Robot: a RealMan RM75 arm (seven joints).
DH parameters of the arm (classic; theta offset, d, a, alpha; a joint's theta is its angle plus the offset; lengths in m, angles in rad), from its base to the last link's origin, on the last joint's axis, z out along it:
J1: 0 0.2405 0 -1.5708
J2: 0 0 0 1.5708
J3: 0 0.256 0 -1.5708
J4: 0 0 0 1.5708
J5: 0 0.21 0 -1.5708
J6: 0 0 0 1.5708
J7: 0 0.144 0 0
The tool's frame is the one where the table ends.
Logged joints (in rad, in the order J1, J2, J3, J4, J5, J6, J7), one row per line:
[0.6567, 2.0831, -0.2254, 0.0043, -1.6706, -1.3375, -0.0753]
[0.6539, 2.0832, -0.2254, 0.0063, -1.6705, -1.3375, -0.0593]
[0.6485, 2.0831, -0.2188, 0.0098, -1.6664, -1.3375, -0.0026]
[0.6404, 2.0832, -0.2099, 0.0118, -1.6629, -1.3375, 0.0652]
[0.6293, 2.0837, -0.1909, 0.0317, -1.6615, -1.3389, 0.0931]
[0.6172, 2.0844, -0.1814, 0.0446, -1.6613, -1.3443, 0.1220]
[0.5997, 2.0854, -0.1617, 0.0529, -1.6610, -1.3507, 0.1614]
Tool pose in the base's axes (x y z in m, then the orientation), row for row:
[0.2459, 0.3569, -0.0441, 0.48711, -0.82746, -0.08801, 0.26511]
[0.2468, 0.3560, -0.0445, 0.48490, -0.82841, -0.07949, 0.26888]
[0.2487, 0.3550, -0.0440, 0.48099, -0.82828, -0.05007, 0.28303]
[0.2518, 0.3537, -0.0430, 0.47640, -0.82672, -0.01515, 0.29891]
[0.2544, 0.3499, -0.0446, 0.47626, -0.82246, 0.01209, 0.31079]
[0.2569, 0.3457, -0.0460, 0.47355, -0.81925, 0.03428, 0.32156]
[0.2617, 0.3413, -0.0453, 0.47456, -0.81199, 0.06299, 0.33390]
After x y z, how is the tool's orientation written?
As a quaternion, w x y z.
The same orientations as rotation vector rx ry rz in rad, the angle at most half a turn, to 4 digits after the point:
[-2.0125, -0.2140, 0.6448]
[-2.0167, -0.1935, 0.6546]
[-2.0199, -0.1221, 0.6902]
[-2.0202, -0.0370, 0.7304]
[-2.0099, 0.0295, 0.7595]
[-2.0044, 0.0839, 0.7868]
[-1.9858, 0.1540, 0.8166]

